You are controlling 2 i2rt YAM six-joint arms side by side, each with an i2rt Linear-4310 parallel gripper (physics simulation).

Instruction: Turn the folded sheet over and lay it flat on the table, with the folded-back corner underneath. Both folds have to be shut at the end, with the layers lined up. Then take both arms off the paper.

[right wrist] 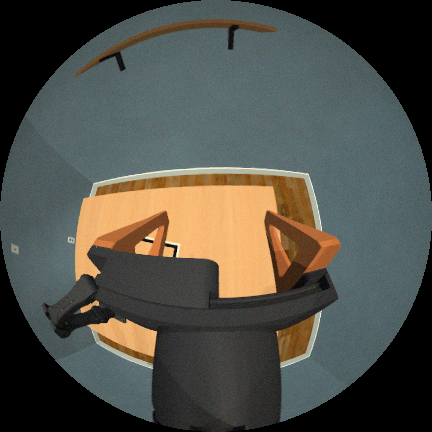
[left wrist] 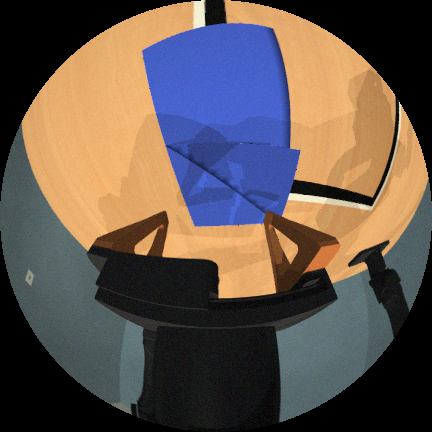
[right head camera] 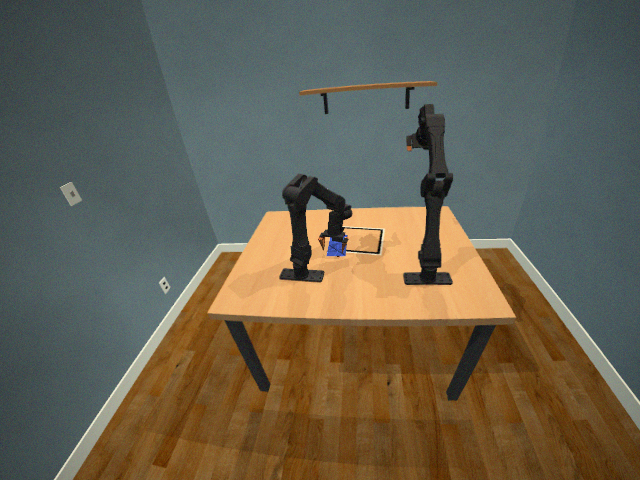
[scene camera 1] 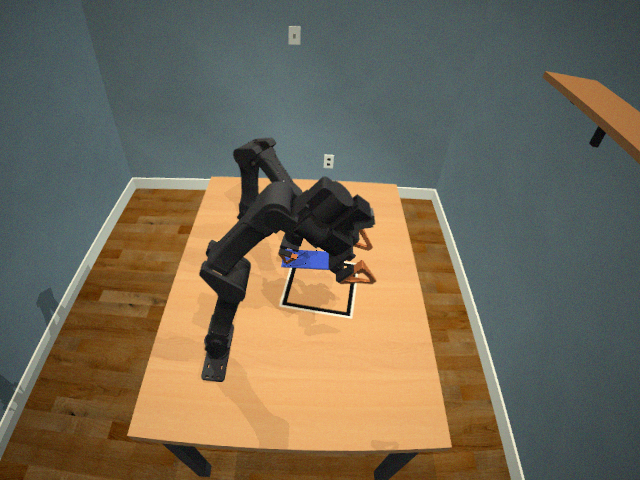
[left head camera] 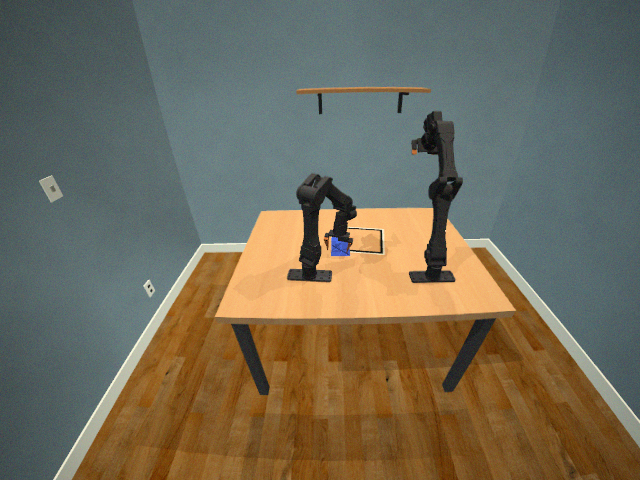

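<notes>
The blue folded sheet [left head camera: 339, 253] [right head camera: 337, 252] [scene camera 1: 314, 259] [left wrist: 220, 85] lies on the table with its folded-back corner on top. In the left wrist view a diagonal crease crosses its near end, and the flap's tip sticks out past the right long edge, looking slightly raised. My left gripper [left head camera: 338, 246] [right head camera: 333, 248] [left wrist: 215, 215] is open, pointing down low over the near end; its right fingertip is at the crease's lower end, and contact cannot be told. My right gripper [scene camera 1: 372, 265] [right wrist: 216, 215] is open and empty, high above the table and away from the sheet.
A black-and-white square outline [left head camera: 382, 242] [right head camera: 382, 242] [scene camera 1: 317, 311] [left wrist: 330, 191] is on the table, partly covered by the sheet. The raised right arm hides part of the sheet in scene camera 1. A wooden shelf [left head camera: 363, 90] [right head camera: 368, 87] [right wrist: 200, 23] is on the back wall.
</notes>
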